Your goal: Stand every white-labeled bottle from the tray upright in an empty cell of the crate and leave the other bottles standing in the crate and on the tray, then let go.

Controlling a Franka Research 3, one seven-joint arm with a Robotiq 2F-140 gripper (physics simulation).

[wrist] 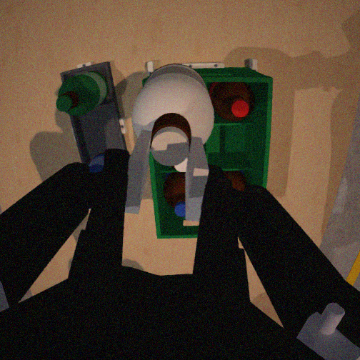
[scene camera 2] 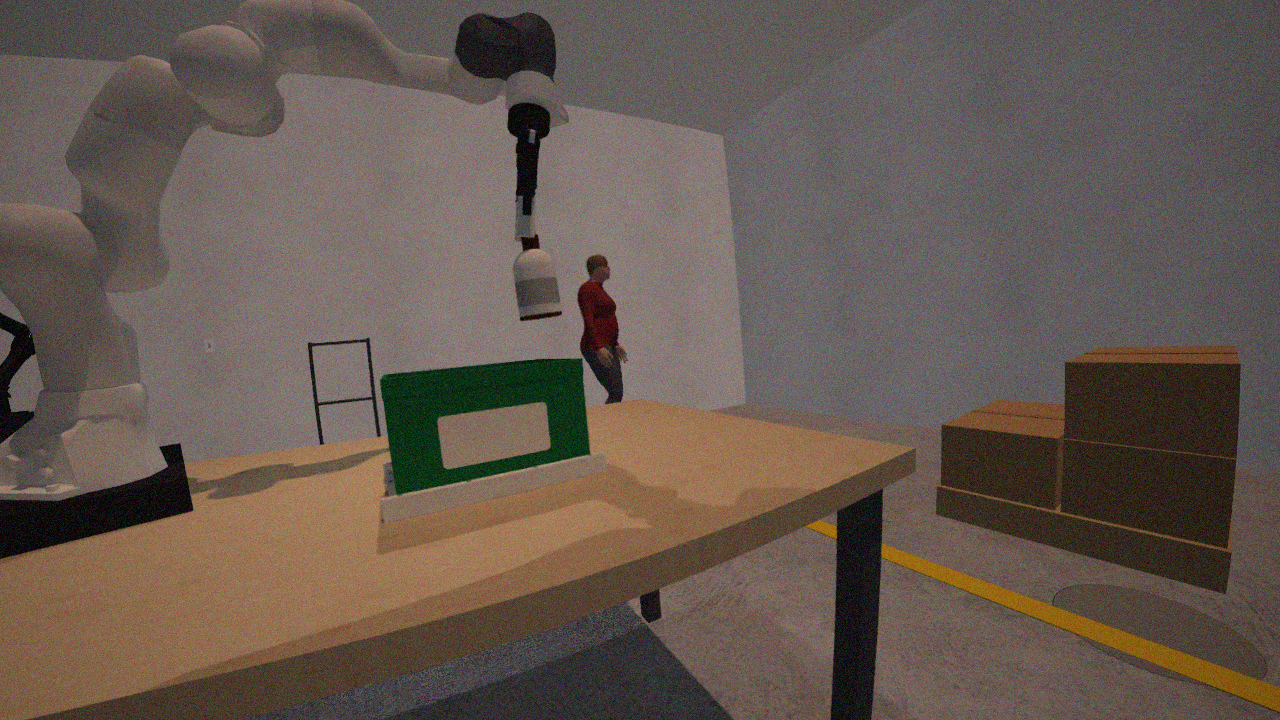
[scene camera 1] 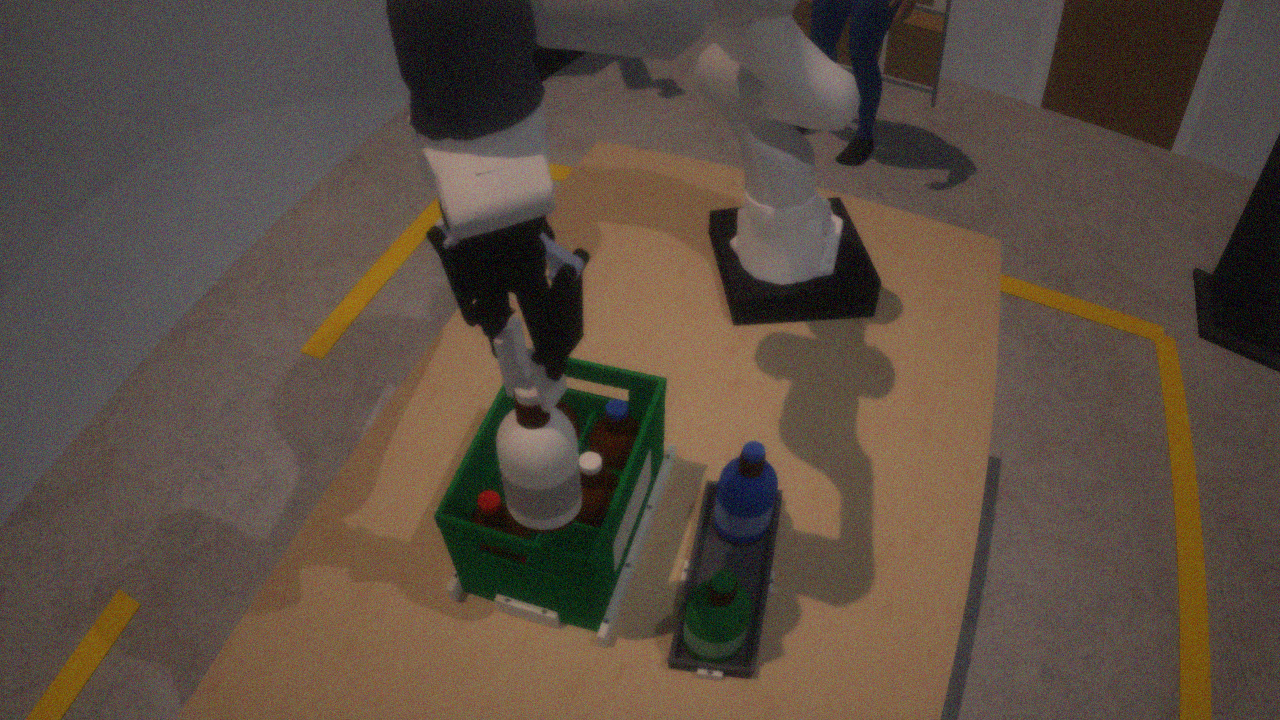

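My gripper [scene camera 1: 534,386] [scene camera 2: 525,232] [wrist: 168,152] is shut on the neck of a white-labeled bottle [scene camera 1: 539,465] [scene camera 2: 537,284] [wrist: 173,97]. The bottle hangs slightly tilted above the green crate [scene camera 1: 528,573] [scene camera 2: 572,420] [wrist: 268,125], its base above the rim in scene camera 2. In the crate stand brown bottles with a red cap [scene camera 1: 488,503] [wrist: 240,108], a white cap [scene camera 1: 589,462] [wrist: 180,167] and a blue cap [scene camera 1: 615,410] [wrist: 180,209]; another is partly hidden. The held bottle hides the corner cell beside the red cap. A blue-labeled bottle [scene camera 1: 745,501] and a green-labeled bottle [scene camera 1: 716,617] [wrist: 82,92] stand on the tray [scene camera 1: 729,559] [wrist: 97,127].
The crate sits between pale holder rails [scene camera 1: 528,610] [scene camera 2: 492,488] on the wooden table [scene camera 1: 895,626] [scene camera 2: 716,447]. The tray lies beside the crate. The arm's black base [scene camera 1: 805,300] stands at the table's far side. A person [scene camera 2: 597,313] and stacked boxes [scene camera 2: 1150,402] are beyond the table.
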